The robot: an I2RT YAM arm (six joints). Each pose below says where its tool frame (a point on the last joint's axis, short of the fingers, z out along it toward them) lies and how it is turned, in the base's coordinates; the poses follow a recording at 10 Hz.
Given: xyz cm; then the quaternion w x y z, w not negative.
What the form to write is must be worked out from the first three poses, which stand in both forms.
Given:
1: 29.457 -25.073 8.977 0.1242 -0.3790 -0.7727 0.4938
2: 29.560 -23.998 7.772 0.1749 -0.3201 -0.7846 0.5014
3: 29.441 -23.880 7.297 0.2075 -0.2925 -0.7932 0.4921
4: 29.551 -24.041 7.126 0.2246 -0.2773 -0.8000 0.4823
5: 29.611 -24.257 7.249 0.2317 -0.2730 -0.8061 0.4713
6: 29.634 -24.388 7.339 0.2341 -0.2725 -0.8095 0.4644
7: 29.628 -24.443 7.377 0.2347 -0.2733 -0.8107 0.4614
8: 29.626 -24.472 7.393 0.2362 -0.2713 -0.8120 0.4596
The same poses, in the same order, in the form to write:
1: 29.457 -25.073 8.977 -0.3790 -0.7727 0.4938 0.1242
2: 29.560 -23.998 7.772 -0.3201 -0.7846 0.5014 0.1749
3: 29.441 -23.880 7.297 -0.2925 -0.7932 0.4921 0.2075
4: 29.551 -24.041 7.126 -0.2773 -0.8000 0.4823 0.2246
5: 29.611 -24.257 7.249 -0.2730 -0.8061 0.4713 0.2317
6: 29.634 -24.388 7.339 -0.2725 -0.8095 0.4644 0.2341
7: 29.628 -24.443 7.377 -0.2733 -0.8107 0.4614 0.2347
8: 29.626 -24.472 7.393 -0.2713 -0.8120 0.4596 0.2362
